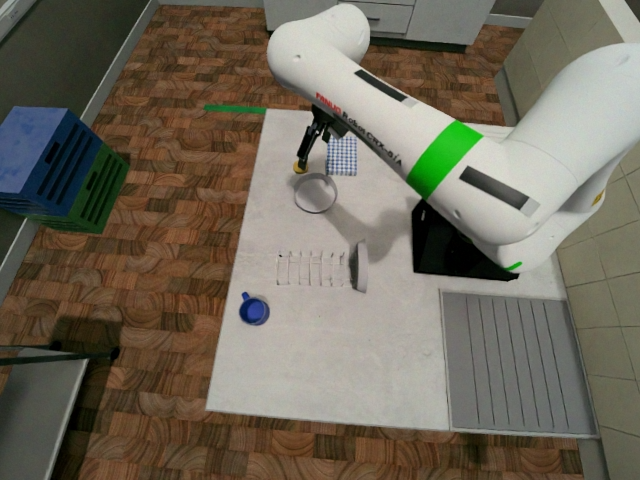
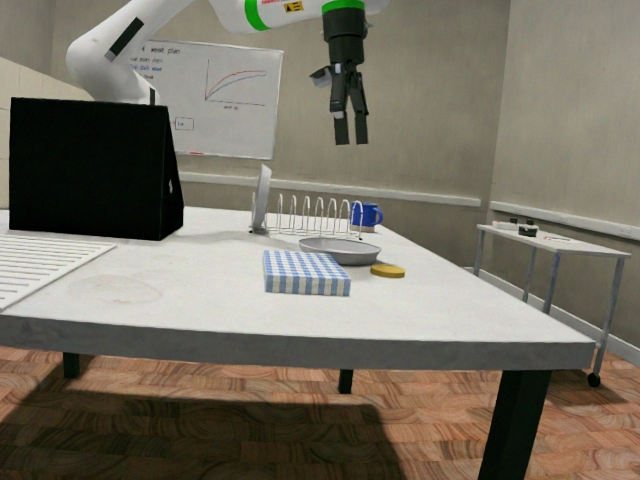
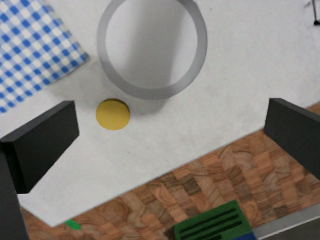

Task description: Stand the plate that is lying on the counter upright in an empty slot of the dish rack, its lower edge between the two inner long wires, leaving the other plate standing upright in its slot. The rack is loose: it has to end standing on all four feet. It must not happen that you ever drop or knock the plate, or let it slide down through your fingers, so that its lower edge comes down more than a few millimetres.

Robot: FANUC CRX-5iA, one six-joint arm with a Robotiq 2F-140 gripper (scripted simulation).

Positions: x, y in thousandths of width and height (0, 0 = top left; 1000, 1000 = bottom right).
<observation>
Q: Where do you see a yellow disc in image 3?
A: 352, 477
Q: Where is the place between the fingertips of my gripper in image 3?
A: At 536, 485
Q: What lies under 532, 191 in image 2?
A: My gripper.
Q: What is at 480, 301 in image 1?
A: My gripper.
</observation>
